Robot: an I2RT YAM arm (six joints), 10 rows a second.
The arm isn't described. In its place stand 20 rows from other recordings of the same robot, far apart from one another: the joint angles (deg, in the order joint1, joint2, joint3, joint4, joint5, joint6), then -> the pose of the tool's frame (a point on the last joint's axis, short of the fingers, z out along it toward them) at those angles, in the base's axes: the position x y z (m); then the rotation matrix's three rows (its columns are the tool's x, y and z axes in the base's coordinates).
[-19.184 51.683 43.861 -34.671 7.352 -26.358] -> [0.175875 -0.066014 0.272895], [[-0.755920 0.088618 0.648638], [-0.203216 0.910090 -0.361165], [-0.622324 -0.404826 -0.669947]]
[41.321 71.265 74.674 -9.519 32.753 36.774] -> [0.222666 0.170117 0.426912], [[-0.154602 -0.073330 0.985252], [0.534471 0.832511 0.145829], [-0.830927 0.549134 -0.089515]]
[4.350 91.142 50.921 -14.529 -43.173 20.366] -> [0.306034 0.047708 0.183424], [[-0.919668 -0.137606 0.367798], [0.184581 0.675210 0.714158], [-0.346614 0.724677 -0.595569]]
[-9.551 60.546 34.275 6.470 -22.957 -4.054] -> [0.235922 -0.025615 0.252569], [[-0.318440 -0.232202 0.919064], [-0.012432 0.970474 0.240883], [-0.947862 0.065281 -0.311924]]
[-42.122 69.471 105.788 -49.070 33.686 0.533] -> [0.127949 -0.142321 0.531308], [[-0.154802 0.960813 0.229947], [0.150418 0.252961 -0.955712], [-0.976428 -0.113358 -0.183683]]
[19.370 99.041 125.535 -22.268 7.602 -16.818] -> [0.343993 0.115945 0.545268], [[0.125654 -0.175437 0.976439], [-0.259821 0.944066 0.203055], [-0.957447 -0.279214 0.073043]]
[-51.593 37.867 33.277 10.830 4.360 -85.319] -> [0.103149 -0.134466 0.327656], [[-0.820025 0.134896 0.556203], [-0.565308 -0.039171 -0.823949], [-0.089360 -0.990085 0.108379]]
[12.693 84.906 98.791 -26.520 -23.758 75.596] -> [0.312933 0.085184 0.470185], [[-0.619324 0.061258 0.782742], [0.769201 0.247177 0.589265], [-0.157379 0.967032 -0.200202]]
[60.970 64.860 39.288 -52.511 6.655 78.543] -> [0.089658 0.153046 0.193860], [[-0.934100 0.295147 0.200861], [0.322967 0.938371 0.123097], [-0.152150 0.179856 -0.971855]]
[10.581 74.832 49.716 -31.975 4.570 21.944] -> [0.253850 0.044534 0.226723], [[-0.817970 0.178089 0.547001], [0.226158 0.973862 0.021125], [-0.528941 0.140988 -0.836865]]
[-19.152 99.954 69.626 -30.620 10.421 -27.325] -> [0.338283 -0.124301 0.206308], [[-0.919853 -0.018695 0.391817], [-0.158455 0.931450 -0.327555], [-0.358835 -0.363388 -0.859760]]
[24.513 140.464 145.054 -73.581 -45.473 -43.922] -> [0.443034 0.229918 0.268582], [[-0.248656 -0.966269 -0.067044], [-0.648013 0.114513 0.752971], [-0.719895 0.230676 -0.654629]]
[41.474 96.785 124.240 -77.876 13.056 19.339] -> [0.237728 0.199399 0.458088], [[-0.722839 -0.315761 0.614653], [-0.208374 0.947689 0.241799], [-0.658850 0.046704 -0.750823]]
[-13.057 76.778 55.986 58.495 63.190 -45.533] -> [0.266761 -0.094482 0.394701], [[-0.146306 0.978407 0.145992], [-0.296494 0.097425 -0.950053], [-0.943762 -0.182285 0.275838]]
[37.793 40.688 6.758 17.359 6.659 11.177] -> [0.130077 0.095649 0.167454], [[-0.322063 -0.467281 0.823361], [-0.006113 0.870709 0.491761], [-0.946699 0.153345 -0.283279]]
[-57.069 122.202 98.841 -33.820 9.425 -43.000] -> [0.249816 -0.396423 0.203123], [[-0.931723 0.329268 0.153217], [0.200922 0.818790 -0.537785], [-0.302528 -0.470282 -0.829042]]
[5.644 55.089 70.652 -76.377 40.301 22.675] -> [0.139751 -0.009327 0.365217], [[-0.709568 0.555342 0.433715], [0.225315 0.762019 -0.607092], [-0.667643 -0.333050 -0.665831]]
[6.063 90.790 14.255 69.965 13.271 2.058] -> [0.246456 0.017960 0.140751], [[-0.109252 0.127979 0.985741], [0.023544 0.991732 -0.126147], [-0.993735 0.009427 -0.111362]]
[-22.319 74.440 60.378 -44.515 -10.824 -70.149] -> [0.241422 -0.091881 0.273515], [[-0.533717 -0.646597 0.545031], [-0.779560 0.625984 -0.020744], [-0.327767 -0.435955 -0.838160]]
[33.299 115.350 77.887 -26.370 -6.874 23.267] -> [0.342195 0.229870 0.152547], [[-0.921883 -0.244937 0.300228], [-0.136327 0.930345 0.340402], [-0.362692 0.272882 -0.891061]]
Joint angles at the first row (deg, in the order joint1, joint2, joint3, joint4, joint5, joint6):
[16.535, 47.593, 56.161, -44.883, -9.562, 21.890]
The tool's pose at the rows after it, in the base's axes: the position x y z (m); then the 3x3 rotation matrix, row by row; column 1 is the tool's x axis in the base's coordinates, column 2 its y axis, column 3 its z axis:
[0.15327 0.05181 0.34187], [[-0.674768 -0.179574 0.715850], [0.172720 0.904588 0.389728], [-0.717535 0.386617 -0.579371]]
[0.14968 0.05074 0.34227], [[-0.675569 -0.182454 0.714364], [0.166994 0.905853 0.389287], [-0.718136 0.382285 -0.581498]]
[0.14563 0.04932 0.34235], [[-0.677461 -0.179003 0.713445], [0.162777 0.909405 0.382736], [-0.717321 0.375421 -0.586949]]
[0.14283 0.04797 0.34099], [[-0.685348 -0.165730 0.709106], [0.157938 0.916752 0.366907], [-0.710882 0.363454 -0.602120]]
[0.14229 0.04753 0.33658], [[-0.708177 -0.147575 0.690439], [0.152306 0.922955 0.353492], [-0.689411 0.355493 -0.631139]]
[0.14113 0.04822 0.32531], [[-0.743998 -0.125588 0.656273], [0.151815 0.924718 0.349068], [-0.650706 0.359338 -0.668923]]
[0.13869 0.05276 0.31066], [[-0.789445 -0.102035 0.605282], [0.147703 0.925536 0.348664], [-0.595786 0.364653 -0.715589]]
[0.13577 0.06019 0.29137], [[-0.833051 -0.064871 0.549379], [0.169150 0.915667 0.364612], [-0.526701 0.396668 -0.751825]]
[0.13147 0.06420 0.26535], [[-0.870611 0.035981 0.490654], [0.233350 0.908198 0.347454], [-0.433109 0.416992 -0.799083]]
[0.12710 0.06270 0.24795], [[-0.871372 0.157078 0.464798], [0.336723 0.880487 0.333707], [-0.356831 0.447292 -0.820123]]
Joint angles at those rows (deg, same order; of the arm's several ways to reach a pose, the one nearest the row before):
[16.534, 47.354, 56.533, -45.189, -9.781, 21.278]
[16.533, 46.655, 56.534, -46.042, -9.783, 20.949]
[16.535, 45.889, 56.534, -47.157, -9.431, 20.710]
[16.535, 45.495, 56.511, -48.533, -8.623, 20.513]
[16.535, 45.757, 56.248, -50.107, -8.185, 20.557]
[16.906, 45.691, 54.478, -51.310, -8.230, 21.430]
[19.005, 45.779, 52.161, -52.598, -7.617, 23.595]
[22.109, 45.648, 48.467, -52.139, -7.529, 28.316]
[24.448, 45.341, 43.483, -51.680, -6.502, 35.202]
[24.688, 44.248, 39.724, -51.069, -6.262, 42.370]

